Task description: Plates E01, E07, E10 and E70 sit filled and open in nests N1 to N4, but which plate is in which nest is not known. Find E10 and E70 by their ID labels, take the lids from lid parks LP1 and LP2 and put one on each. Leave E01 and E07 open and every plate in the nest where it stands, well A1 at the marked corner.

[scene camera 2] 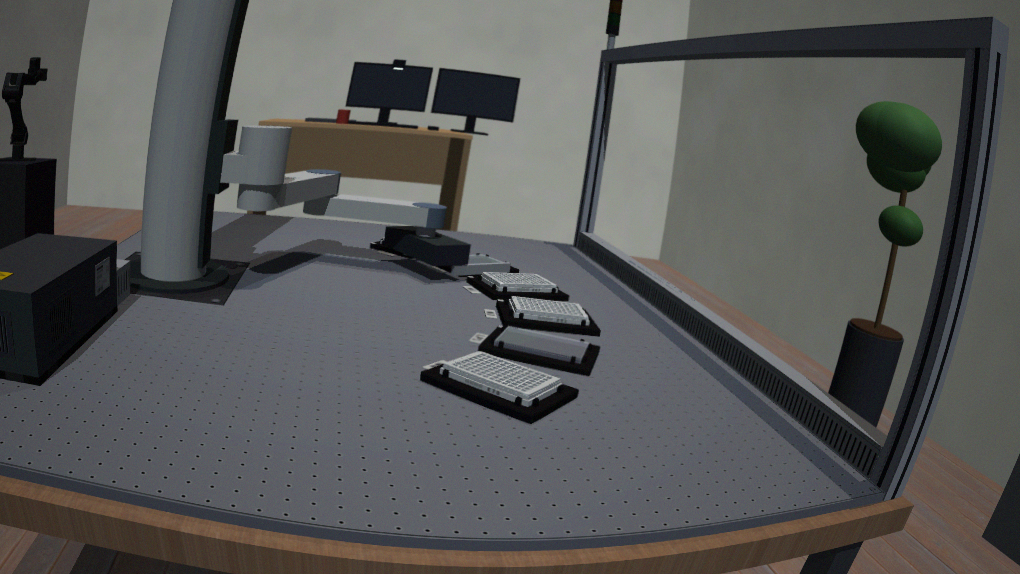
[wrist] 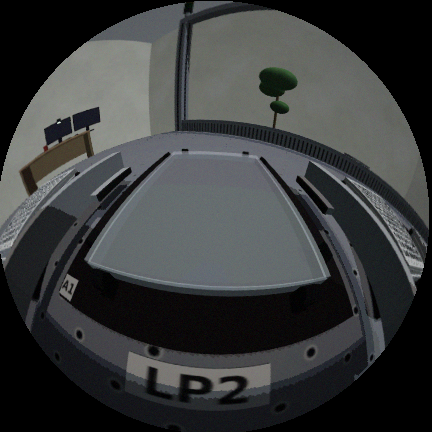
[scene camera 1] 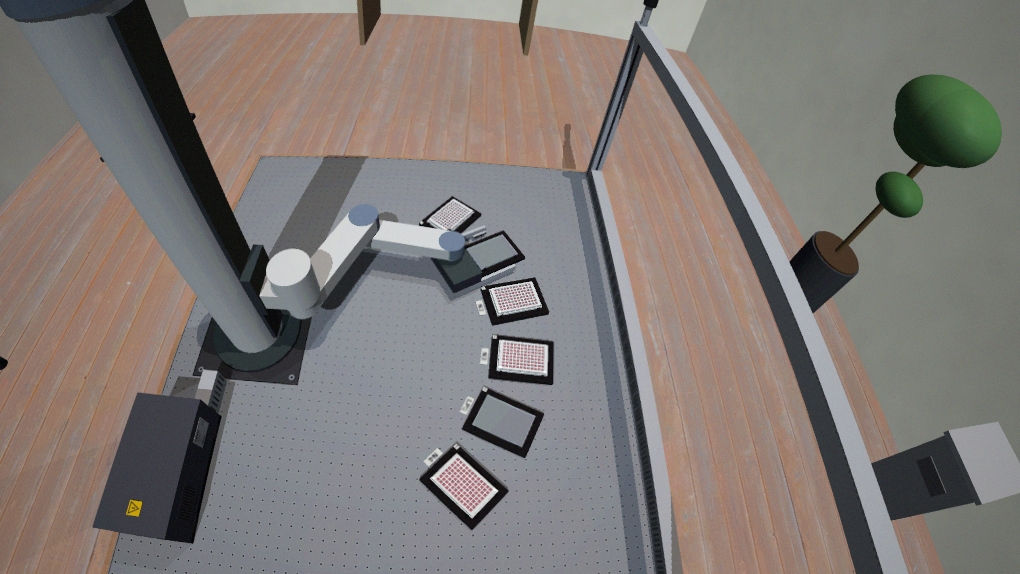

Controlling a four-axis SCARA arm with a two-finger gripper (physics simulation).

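Pixels of known places: gripper, between the fingertips: [scene camera 2: 482, 257] [wrist: 212, 157] [scene camera 1: 499, 247]; arm's base, origin of its link: [scene camera 2: 172, 281] [scene camera 1: 258, 331].
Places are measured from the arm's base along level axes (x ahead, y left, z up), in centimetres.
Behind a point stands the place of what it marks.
My gripper [scene camera 1: 489, 252] {x 66.4, y 30.7, z 3.5 cm} [wrist: 212, 157] {x 66.4, y 30.7, z 3.5 cm} is open and low over lid park LP2 [wrist: 215, 320], one finger on each side of its clear lid [scene camera 1: 495, 251] {x 65.3, y 29.3, z 3.0 cm} [wrist: 210, 225] {x 60.8, y 27.1, z 3.1 cm}. The lid lies flat in the park and no gap to the fingers can be judged. The other clear lid [scene camera 1: 504, 421] {x 66.3, y -22.3, z 3.1 cm} [scene camera 2: 543, 344] {x 66.0, y -23.3, z 3.1 cm} lies in the other park. Open filled plates stand in the four nests: the far one [scene camera 1: 452, 214] {x 51.9, y 43.0, z 3.5 cm} [wrist: 30, 205] {x 51.8, y 41.5, z 3.8 cm}, the one on LP2's other side [scene camera 1: 515, 297] {x 70.4, y 12.7, z 3.7 cm} [scene camera 2: 518, 282] {x 69.6, y 9.9, z 3.8 cm} [wrist: 395, 220] {x 70.8, y 11.6, z 3.9 cm}, a middle one [scene camera 1: 522, 356] {x 71.4, y -5.2, z 3.7 cm} [scene camera 2: 547, 310] {x 70.6, y -7.8, z 3.9 cm} and the nearest [scene camera 1: 464, 484] {x 56.8, y -37.6, z 3.8 cm} [scene camera 2: 501, 376] {x 56.5, y -38.7, z 3.7 cm}. Their ID labels are unreadable.
The nests and parks form an arc on the perforated table [scene camera 1: 370, 428] {x 34.7, y -24.7, z 1.3 cm} [scene camera 2: 285, 428] {x 30.2, y -54.6, z 1.3 cm}. A dark control box [scene camera 1: 156, 464] {x -9.7, y -40.6, z 12.8 cm} [scene camera 2: 49, 299] {x -3.5, y -50.2, z 10.7 cm} stands beside the arm's column [scene camera 1: 164, 164] {x 5.6, y -5.0, z 62.0 cm} [scene camera 2: 185, 142] {x 2.6, y -7.0, z 27.0 cm}. A framed barrier [scene camera 1: 620, 299] {x 100.4, y 12.4, z 5.4 cm} [scene camera 2: 713, 356] {x 98.9, y -19.7, z 1.3 cm} runs along the side beyond the arc.
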